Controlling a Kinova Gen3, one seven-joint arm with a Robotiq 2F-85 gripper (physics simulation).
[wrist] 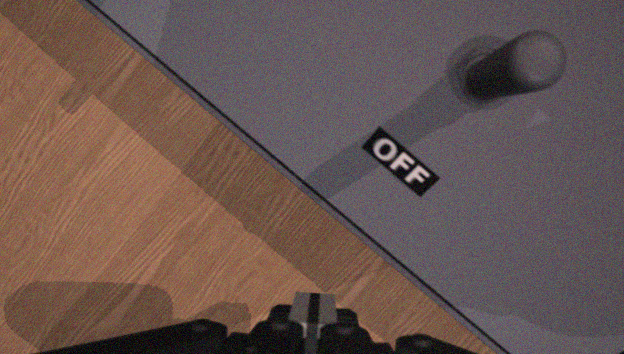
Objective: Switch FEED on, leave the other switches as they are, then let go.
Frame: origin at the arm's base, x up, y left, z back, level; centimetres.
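Seen in the pictures: gripper, fingertip midpoint: (313, 321).
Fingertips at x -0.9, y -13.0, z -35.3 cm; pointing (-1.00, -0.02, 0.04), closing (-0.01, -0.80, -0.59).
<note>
Pixels of each thing's top centre, then the offset from my fingertips to it. "spot": a spot on its surface instead. Level surfaces: height alone.
- dark switch lever, surface spot: (517, 67) spot: dy +1.5, dx +6.6, dz -8.4 cm
- OFF label, surface spot: (401, 161) spot: dy +1.3, dx +0.0, dz -6.1 cm
- wooden table top, surface height: dx -7.8 cm
A dark switch lever (517, 67) with a rounded tip stands on the grey panel at the upper right of the wrist view. It leans to the right, its tip away from the OFF label (401, 161), which shows in full. The FEED and ON labels do not show, so I cannot read the lever's name here. My gripper (313, 321) is shut with nothing between its fingertips. It is at the bottom middle of the view, over the wood beside the panel's edge, apart from the lever.
The grey panel (280, 80) fills the upper right, its straight edge running diagonally from upper left to lower right. The wooden table top (125, 200) lies along the lower left. Shadows fall across both.
</note>
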